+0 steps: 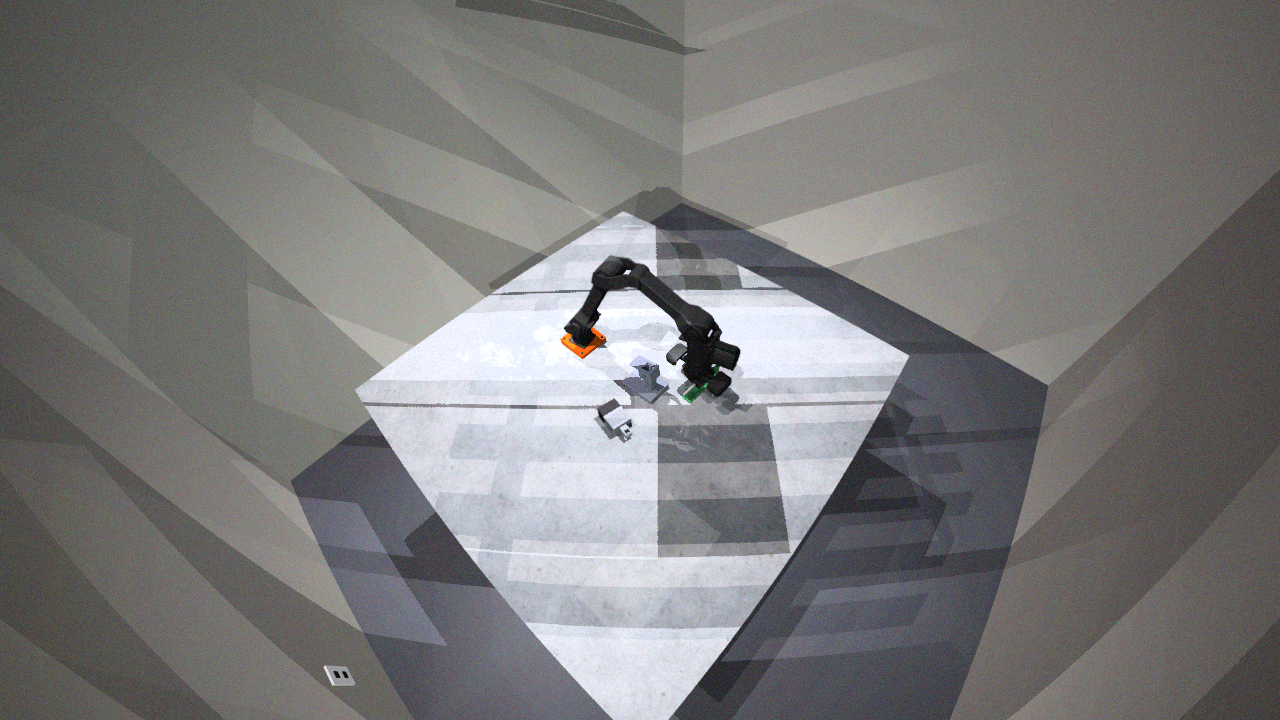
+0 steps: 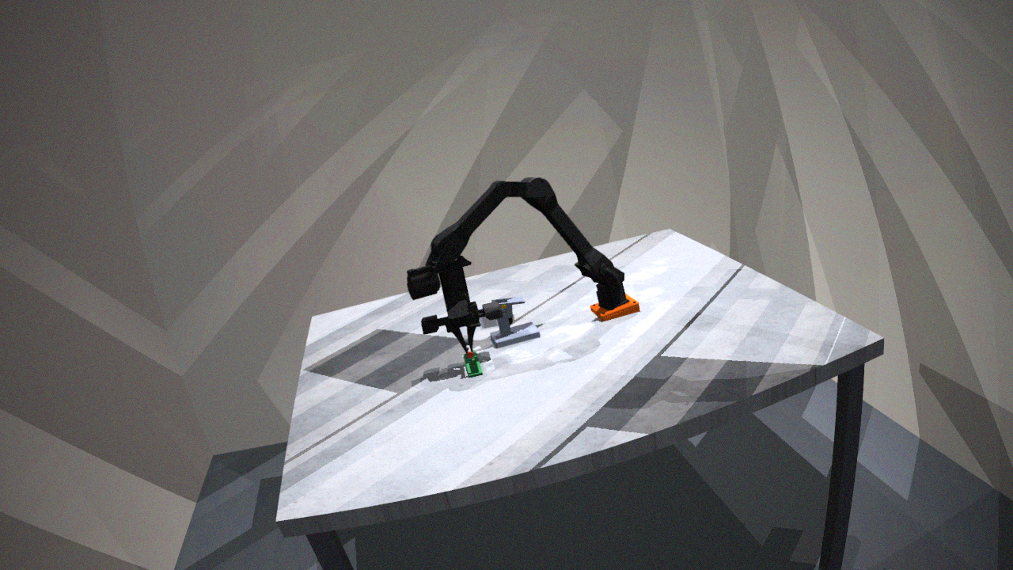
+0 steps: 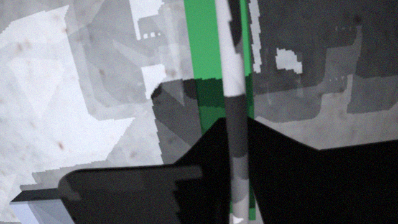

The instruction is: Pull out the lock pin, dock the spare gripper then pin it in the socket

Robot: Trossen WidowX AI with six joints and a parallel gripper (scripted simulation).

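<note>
My gripper tip is now 2 cm to the right of the green pin cradle. From my gripper tip the other things lie so: spare gripper: 13 cm behind, 21 cm to the right; grey mount: 13 cm behind, 6 cm to the right, 3 cm above.
</note>
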